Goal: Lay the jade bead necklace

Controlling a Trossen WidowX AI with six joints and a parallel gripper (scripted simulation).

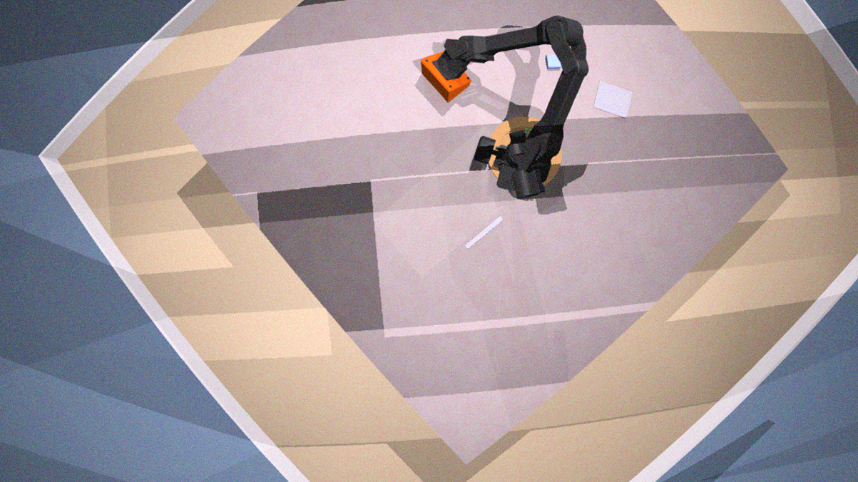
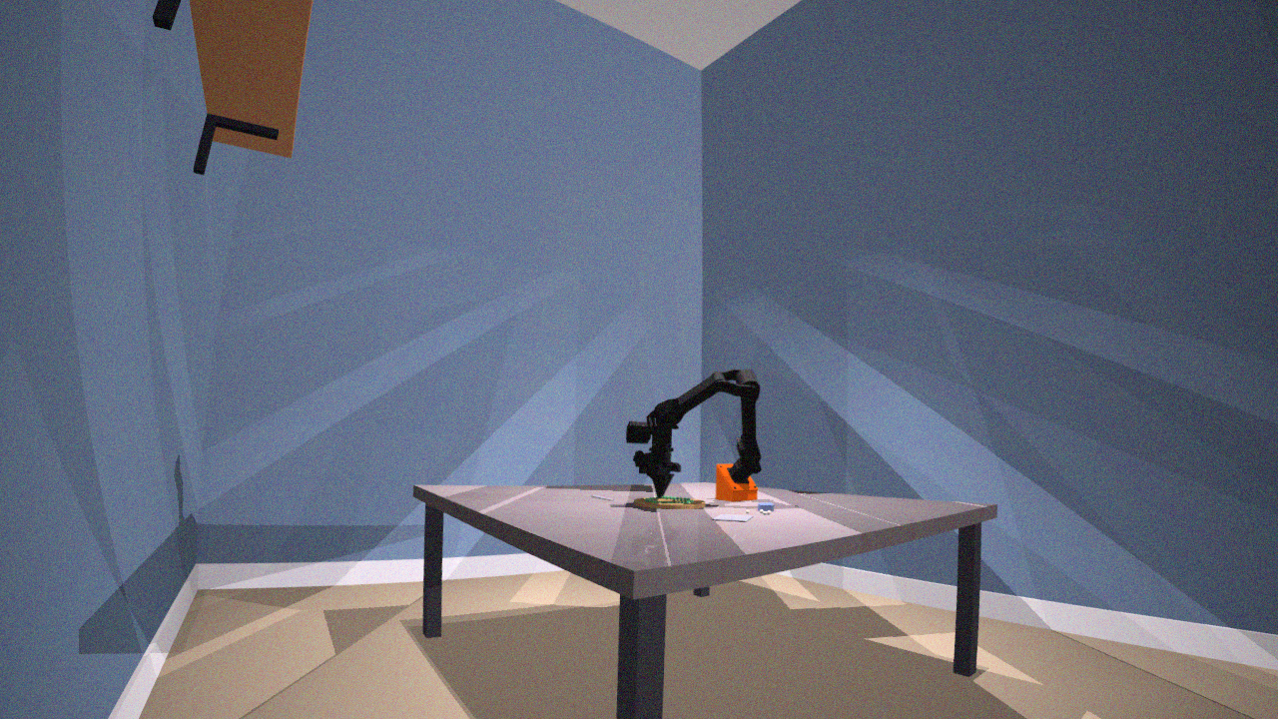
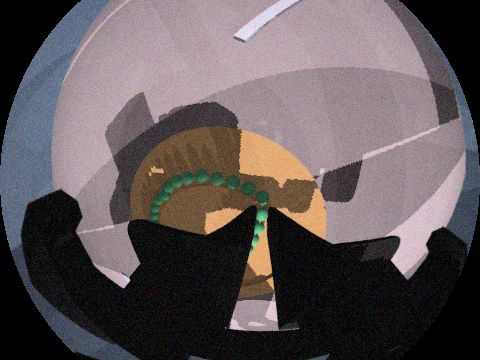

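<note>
The round tan bead board is 6 cm to the left of my gripper tip and 1 cm below it. Also, from my gripper tip: white strip (16 cm to the right, 11 cm ahead, 1 cm below); then pale square sheet (36 cm to the left, 3 cm ahead, 1 cm below); then blue cube (28 cm to the left, 15 cm behind, 1 cm below).
</note>
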